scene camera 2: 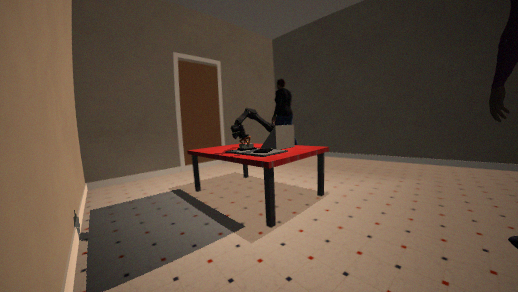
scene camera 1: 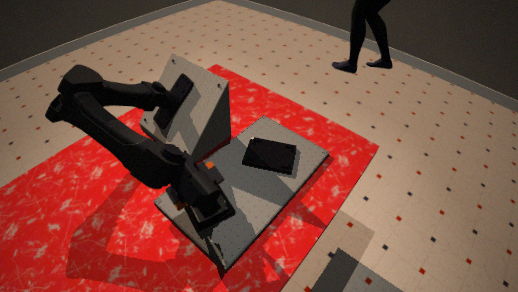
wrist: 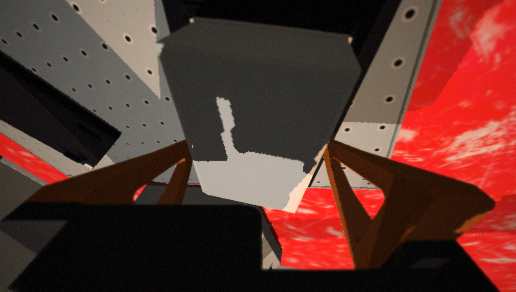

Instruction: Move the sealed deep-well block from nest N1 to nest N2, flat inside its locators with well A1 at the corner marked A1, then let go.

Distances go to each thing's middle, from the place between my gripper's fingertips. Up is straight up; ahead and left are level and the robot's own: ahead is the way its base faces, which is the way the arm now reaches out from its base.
Labels:
My gripper is now 10 mm short of the pale grey block [wrist: 258, 103]. Also, from my hand: perforated grey plate [scene camera 1: 256, 194] 170 mm to the left, 40 mm below, 20 mm ahead.

